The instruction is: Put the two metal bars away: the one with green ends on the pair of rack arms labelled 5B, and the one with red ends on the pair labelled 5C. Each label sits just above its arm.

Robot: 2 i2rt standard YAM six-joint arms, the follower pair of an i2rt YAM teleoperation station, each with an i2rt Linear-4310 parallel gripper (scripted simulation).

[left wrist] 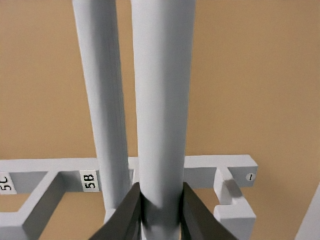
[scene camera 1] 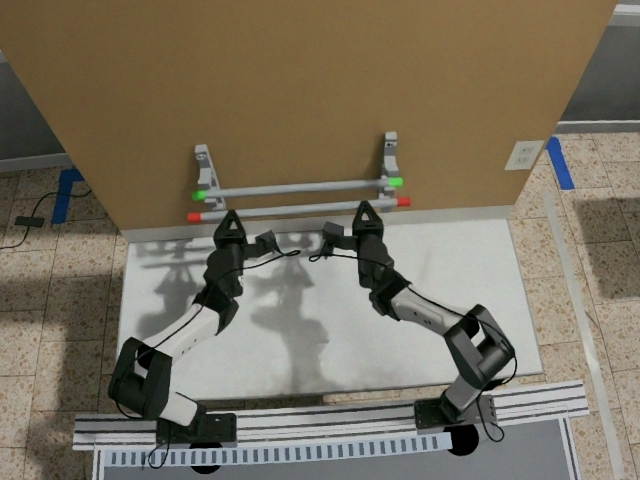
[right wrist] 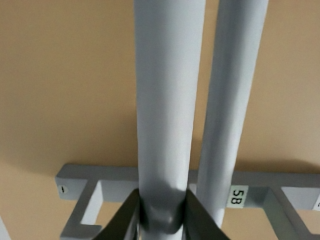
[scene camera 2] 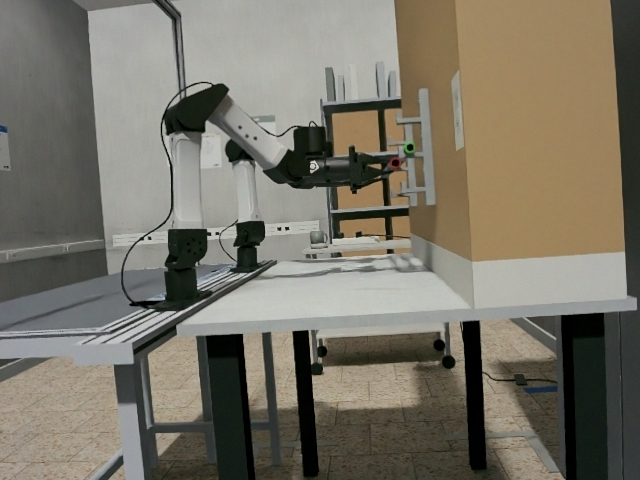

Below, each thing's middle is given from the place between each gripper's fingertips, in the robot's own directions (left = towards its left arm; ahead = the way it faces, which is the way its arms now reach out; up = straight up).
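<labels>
Green-ended bar (scene camera 1: 397, 182): 30 mm above my right hand (scene camera 1: 364, 203), 40 mm ahead of it, 150 mm to the left of it. Red-ended bar (scene camera 1: 352, 205): 150 mm to the left of my right hand.
Green-ended bar, from my left hand (scene camera 1: 232, 212): 150 mm to the right, 40 mm ahead, 30 mm above. My left hand: 150 mm to the left of the red-ended bar.
</labels>
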